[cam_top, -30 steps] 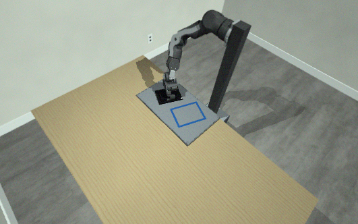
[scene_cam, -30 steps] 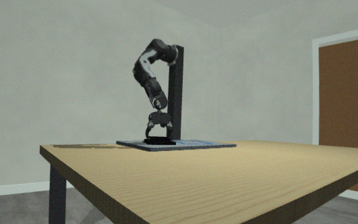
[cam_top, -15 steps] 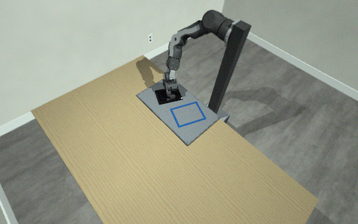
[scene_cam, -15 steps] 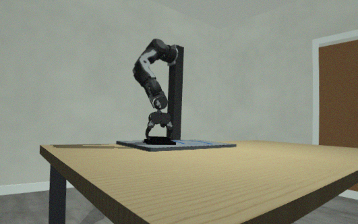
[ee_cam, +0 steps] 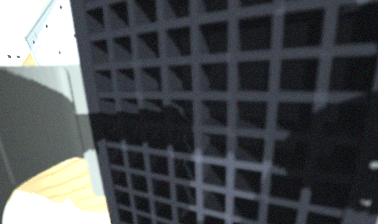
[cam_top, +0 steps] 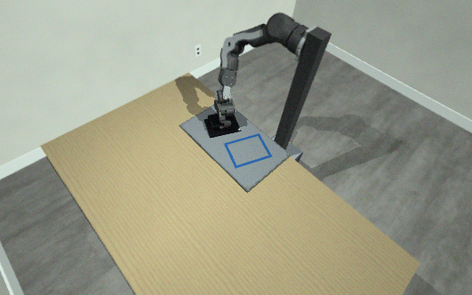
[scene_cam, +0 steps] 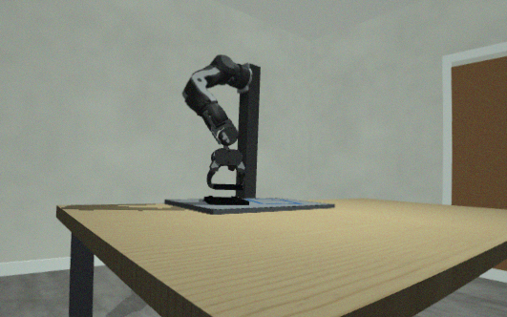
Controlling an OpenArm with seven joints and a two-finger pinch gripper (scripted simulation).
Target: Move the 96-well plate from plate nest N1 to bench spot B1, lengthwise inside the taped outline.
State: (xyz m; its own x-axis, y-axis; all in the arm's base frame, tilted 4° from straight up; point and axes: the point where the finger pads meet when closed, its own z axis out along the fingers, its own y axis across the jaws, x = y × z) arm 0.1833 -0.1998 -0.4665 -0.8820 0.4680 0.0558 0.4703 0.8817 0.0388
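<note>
Now: hand 40 mm above the black plate nest N1. Round my hand: black 96-well plate: right at my hand.
</note>
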